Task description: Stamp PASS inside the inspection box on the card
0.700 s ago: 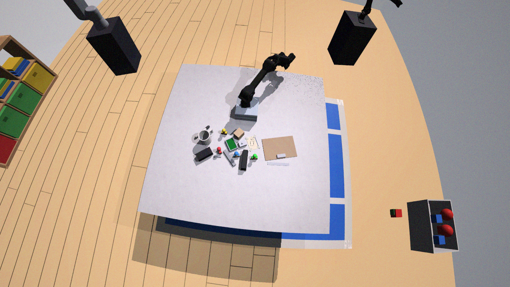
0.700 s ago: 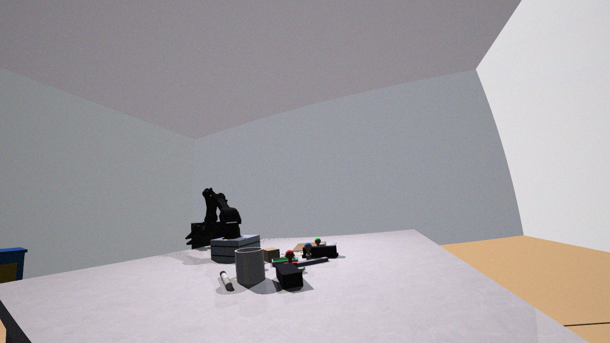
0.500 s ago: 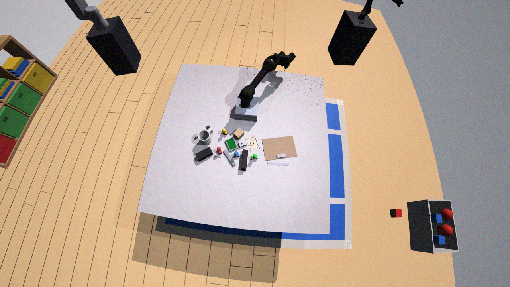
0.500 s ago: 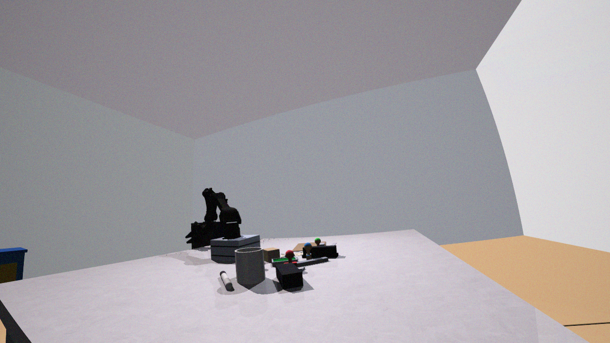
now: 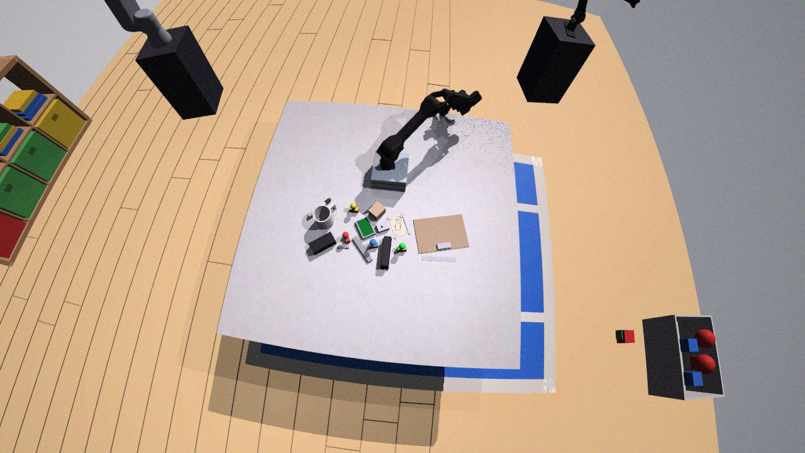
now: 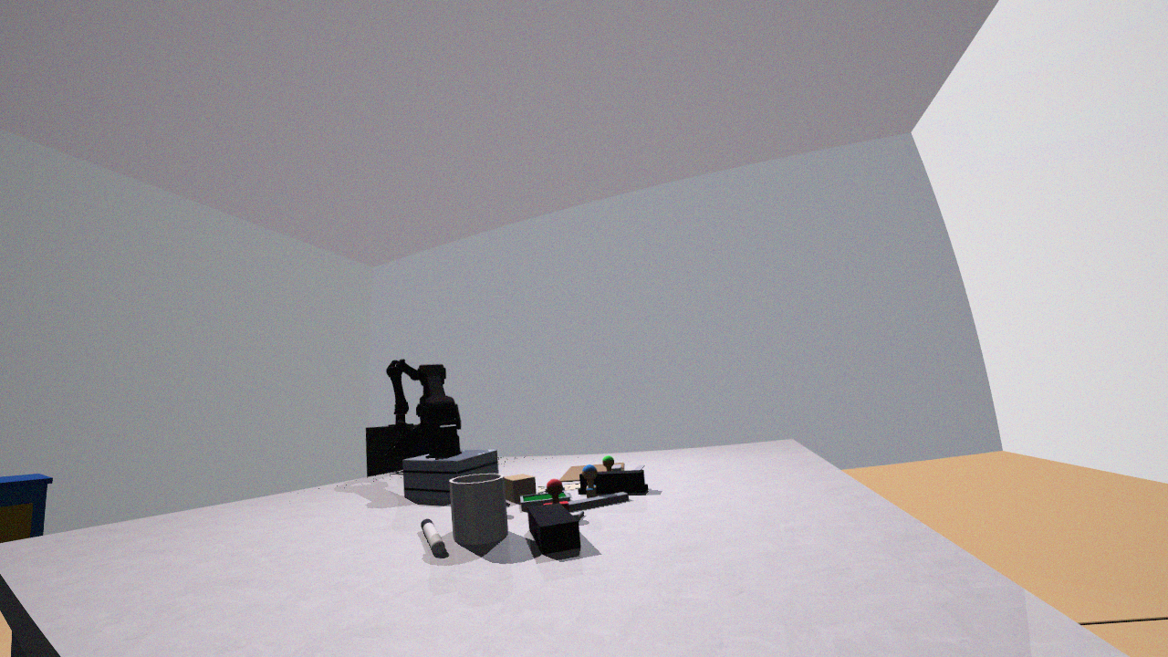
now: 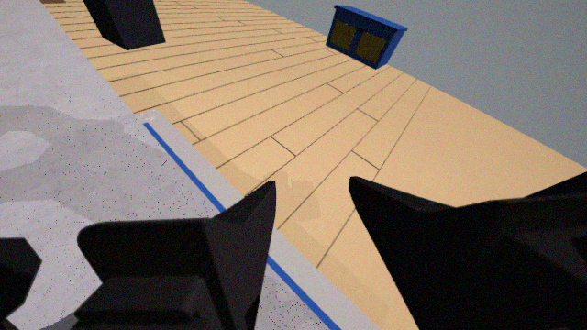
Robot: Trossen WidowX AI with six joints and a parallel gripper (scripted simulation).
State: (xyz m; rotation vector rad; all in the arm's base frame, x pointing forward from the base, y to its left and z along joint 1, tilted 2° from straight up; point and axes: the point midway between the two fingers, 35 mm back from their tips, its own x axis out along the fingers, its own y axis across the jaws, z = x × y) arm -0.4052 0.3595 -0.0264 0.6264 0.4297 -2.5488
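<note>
The green-knobbed stamp lies 820 mm ahead of my gripper tip, 320 mm to the right of it and 40 mm below it. The rest, counted from my gripper tip: yellow-knobbed stamp: 610 mm ahead, 520 mm to the right, 40 mm below; cardboard box: 640 mm ahead, 410 mm to the right, 30 mm below; cream card: 710 mm ahead, 320 mm to the right, 60 mm below.
</note>
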